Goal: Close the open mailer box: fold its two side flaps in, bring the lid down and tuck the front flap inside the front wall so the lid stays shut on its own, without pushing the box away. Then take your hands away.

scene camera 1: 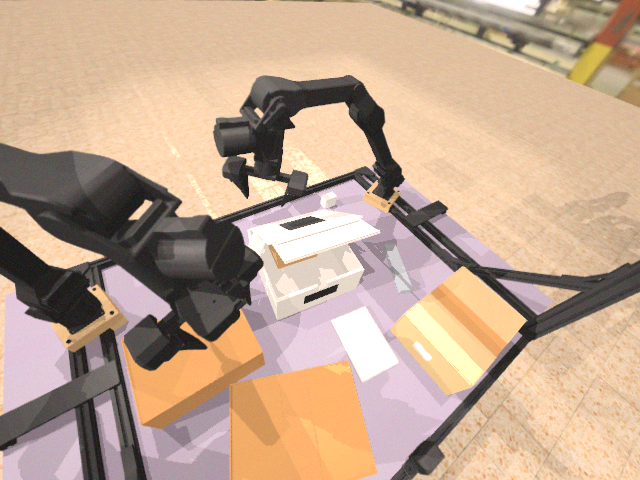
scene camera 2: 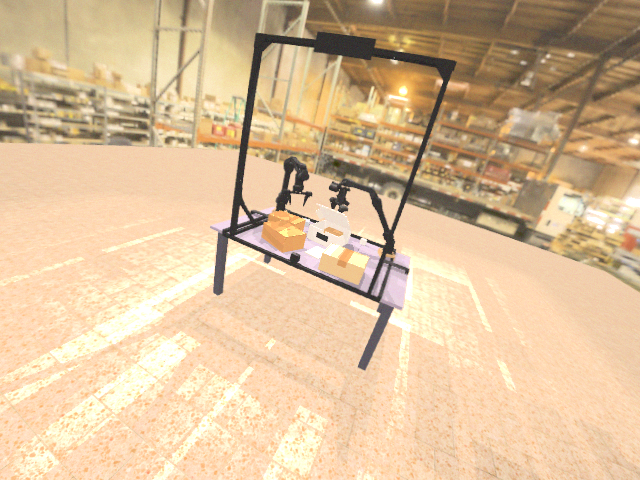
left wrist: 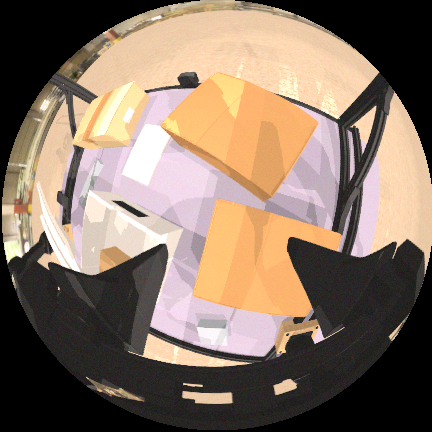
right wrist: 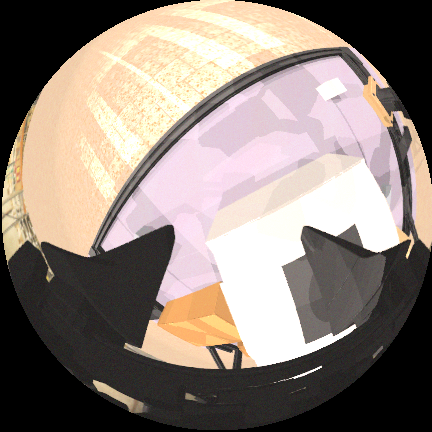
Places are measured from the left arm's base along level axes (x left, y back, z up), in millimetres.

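Where they show: left gripper, fingertip midpoint: (scene camera 2: 296, 206) (left wrist: 228, 247); right gripper, fingertip midpoint: (scene camera 1: 265, 201) (right wrist: 241, 232); left arm's base at its link origin: (scene camera 1: 82, 313) (scene camera 2: 279, 210) (left wrist: 298, 340); right arm's base at its link origin: (scene camera 1: 383, 192) (scene camera 2: 387, 251).
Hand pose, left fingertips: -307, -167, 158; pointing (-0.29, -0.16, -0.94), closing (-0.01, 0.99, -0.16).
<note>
Each offset is from my left fingertips to the top centre of the thing, as dx, dy, dz. "pt": to the spot under its first point.
The white mailer box {+62, -259, -106} (scene camera 1: 286, 305) (scene camera 2: 333, 239) (left wrist: 162, 231) stands open with a brown item (scene camera 1: 283, 258) (left wrist: 111, 258) inside. Its lid (scene camera 1: 336, 241) (scene camera 2: 338, 219) (left wrist: 59, 232) (right wrist: 260, 280) is tilted up from the back; the front flap angles forward, clear of the front wall. I cannot tell how the side flaps lie. My right gripper (scene camera 1: 266, 195) (scene camera 2: 338, 207) (right wrist: 241, 232) is open and empty, above and behind the lid, its fingers apart over the lid's outer side in its wrist view. My left gripper (scene camera 1: 195, 338) (scene camera 2: 298, 203) (left wrist: 228, 247) is open and empty above a brown carton left of the box.
Two orange-brown cartons {pt -20, +6, -112} (scene camera 1: 242, 356) {-174, +18, -104} (scene camera 1: 310, 418) stand left and in front of the box. A taped tan carton {-327, -371, -104} (scene camera 1: 439, 341) stands at the right. A white flat piece {-179, -212, -200} (scene camera 1: 364, 343) and a grey strip {-135, -454, -187} (scene camera 1: 398, 271) lie between. A small white block {+178, -521, -165} (scene camera 1: 328, 199) is behind the box.
</note>
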